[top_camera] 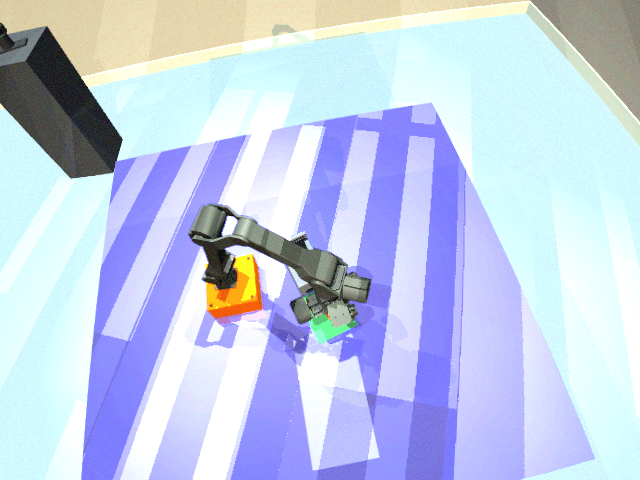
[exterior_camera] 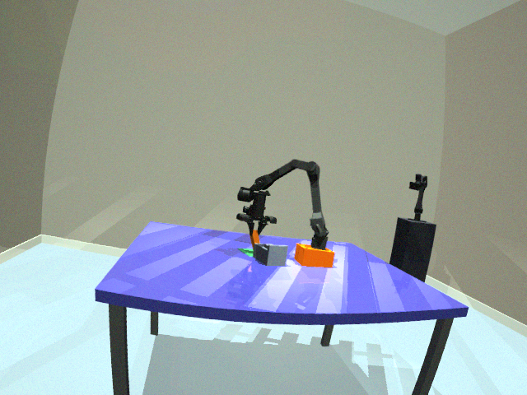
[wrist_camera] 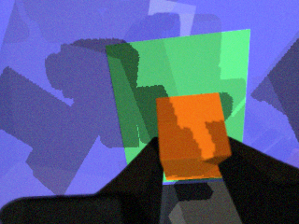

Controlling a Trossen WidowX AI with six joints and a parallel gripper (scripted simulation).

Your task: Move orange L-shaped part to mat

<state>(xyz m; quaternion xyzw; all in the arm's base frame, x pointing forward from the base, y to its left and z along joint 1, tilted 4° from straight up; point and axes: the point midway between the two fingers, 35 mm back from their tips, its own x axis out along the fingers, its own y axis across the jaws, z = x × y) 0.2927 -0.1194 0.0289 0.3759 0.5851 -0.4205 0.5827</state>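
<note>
The orange L-shaped part lies 3 cm below my gripper tip, 2 cm to the left of it and 2 cm behind it. From my gripper tip the other things lie so: green mat 9 cm below, 2 cm to the left, 1 cm behind.
</note>
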